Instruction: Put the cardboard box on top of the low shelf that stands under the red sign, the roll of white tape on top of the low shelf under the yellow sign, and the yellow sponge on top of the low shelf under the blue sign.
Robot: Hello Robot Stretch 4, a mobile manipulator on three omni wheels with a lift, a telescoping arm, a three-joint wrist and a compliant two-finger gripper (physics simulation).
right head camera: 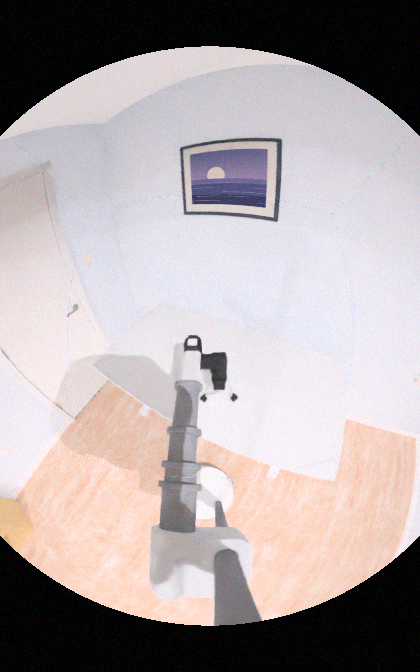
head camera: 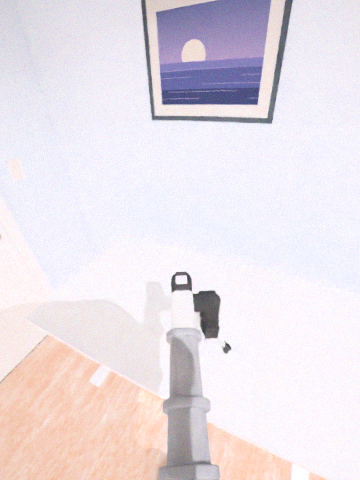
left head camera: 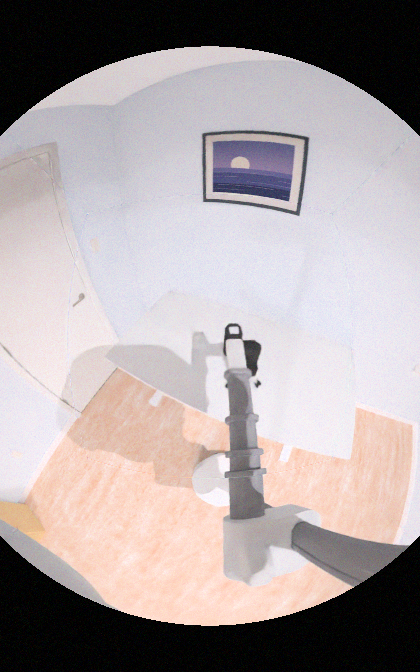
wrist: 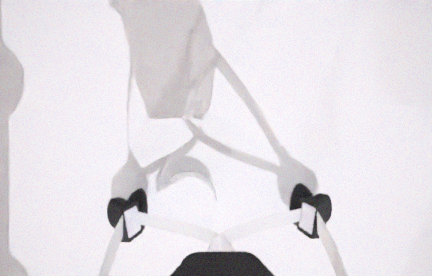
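Where they show: gripper, fingertip midpoint: (right head camera: 218,399) (head camera: 207,352) (wrist: 220,202); robot's base, origin of the base link: (right head camera: 204,491).
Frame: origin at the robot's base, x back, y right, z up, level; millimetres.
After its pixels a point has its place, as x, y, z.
My gripper (right head camera: 219,397) @(-490, 91, 692) (wrist: 220,202) @(-490, 91, 692) is open above the white table top (head camera: 280,400) @(-315, 312, 692) (left head camera: 315,410) (right head camera: 300,420) @(-348, 496, 692), its two black fingertips wide apart with no object between them. In the wrist view, a pale grey curved band (wrist: 187,166) shows on the white surface, a little ahead of the fingertips and left of the midline between them. It looks like part of the roll of white tape; the rest of its outline blends into the white. The gripper's shadow falls around it. The cardboard box, the yellow sponge, the low shelves and the coloured signs cannot be made out.
A framed picture (head camera: 215,75) @(-1112, 167, 1573) (left head camera: 255,170) (right head camera: 230,180) @(-1116, 159, 1606) hangs on the wall behind the table. A door (left head camera: 35,280) (right head camera: 30,290) @(-840, -1177, 1229) is at the left. A white round disc (left head camera: 207,482) (right head camera: 220,487) @(-40, 116, 187) is low beside the arm. A yellowish object (left head camera: 20,517) (right head camera: 12,520) shows at the lower left.
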